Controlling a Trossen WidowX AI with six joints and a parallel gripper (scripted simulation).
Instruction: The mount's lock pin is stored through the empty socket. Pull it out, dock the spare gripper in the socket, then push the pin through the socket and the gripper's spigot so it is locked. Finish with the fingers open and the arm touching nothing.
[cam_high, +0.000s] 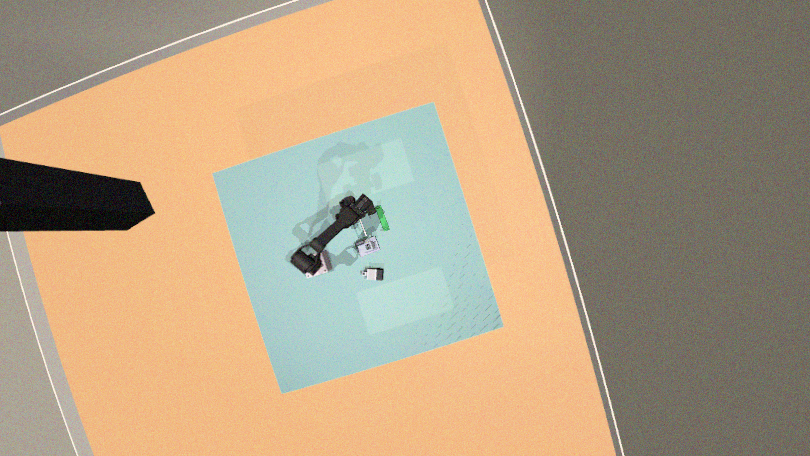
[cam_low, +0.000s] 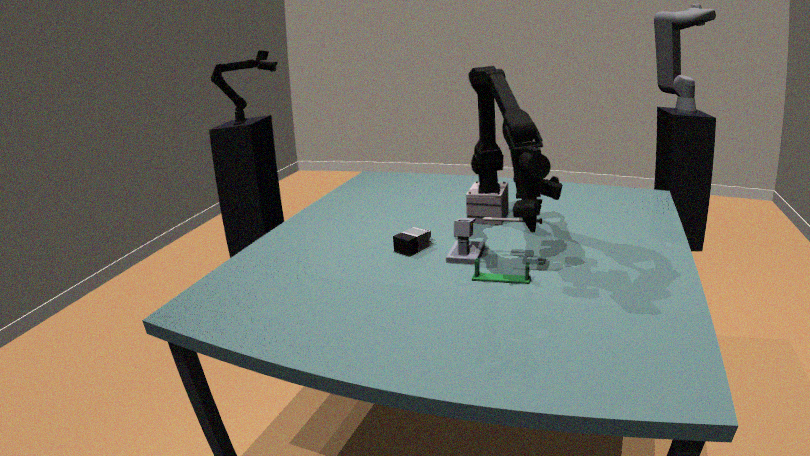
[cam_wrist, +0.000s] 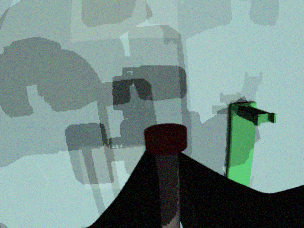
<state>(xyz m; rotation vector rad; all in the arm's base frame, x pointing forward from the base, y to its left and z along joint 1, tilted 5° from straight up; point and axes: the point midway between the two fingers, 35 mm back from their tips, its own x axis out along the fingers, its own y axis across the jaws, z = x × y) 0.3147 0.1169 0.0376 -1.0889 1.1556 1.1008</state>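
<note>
Now: gripper tip 9 cm short of the green cradle, 8 cm to the left of it and 6 cm above it. From my gripper tip the other things lie so: socket (17 cm to the right, 4 cm behind, 3 cm below); then spare gripper (31 cm to the right, 10 cm behind, 6 cm below).
</note>
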